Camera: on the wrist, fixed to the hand. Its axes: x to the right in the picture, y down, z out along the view.
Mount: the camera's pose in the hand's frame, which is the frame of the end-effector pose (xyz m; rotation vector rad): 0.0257 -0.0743 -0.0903 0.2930 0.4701 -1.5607
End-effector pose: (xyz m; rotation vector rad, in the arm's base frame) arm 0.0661 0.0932 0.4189 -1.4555 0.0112 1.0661
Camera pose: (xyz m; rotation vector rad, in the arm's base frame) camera 0.1764 0.0537 0.4437 -0.9523 -0.5234 -0.5314
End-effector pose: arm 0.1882 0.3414 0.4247 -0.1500 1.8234 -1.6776
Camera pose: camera 0.0960 0.3926 0.4813 0.8888 -1.0677 1.9559
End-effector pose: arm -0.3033 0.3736 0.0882 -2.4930 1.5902 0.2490
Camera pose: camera -0.2209 0.3606 0.1741 -2.7639 -0.5595 -0.7282
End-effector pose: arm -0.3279 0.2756 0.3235 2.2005 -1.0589 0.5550
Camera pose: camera -0.2622 0.3600 0.3773 2.1934 1.0462 0.3961
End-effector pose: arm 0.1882 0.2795 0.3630 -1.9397 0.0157 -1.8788
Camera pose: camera 0.0826 0.3118 0.4092 0.8446 1.4432 2.0828
